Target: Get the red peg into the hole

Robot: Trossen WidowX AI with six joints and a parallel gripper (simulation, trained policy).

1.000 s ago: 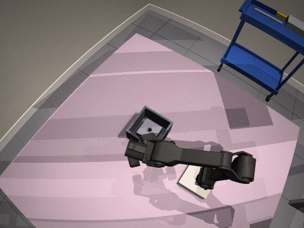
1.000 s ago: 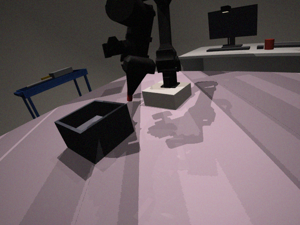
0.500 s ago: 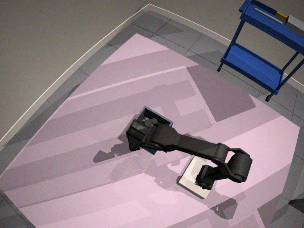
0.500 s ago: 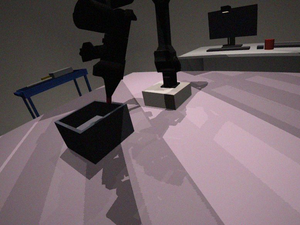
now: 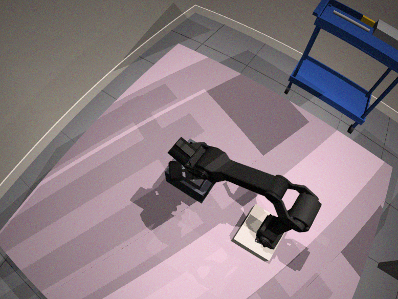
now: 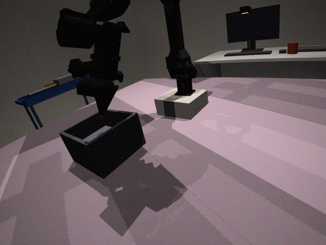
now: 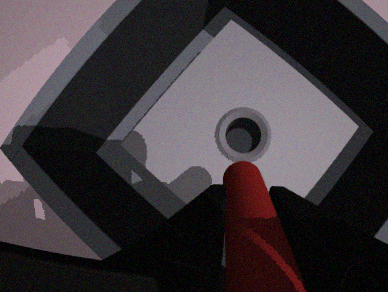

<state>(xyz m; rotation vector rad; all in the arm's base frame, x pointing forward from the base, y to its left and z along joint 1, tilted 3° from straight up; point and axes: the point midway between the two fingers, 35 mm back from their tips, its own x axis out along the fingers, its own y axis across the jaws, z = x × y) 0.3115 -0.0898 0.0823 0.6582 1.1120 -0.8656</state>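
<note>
Now: gripper tip 2 cm below the red peg. Also, from my gripper tip: grey plate: 1 cm ahead, 2 cm to the right, 8 cm below; dark box: 1 cm ahead, 2 cm to the right, 9 cm below.
</note>
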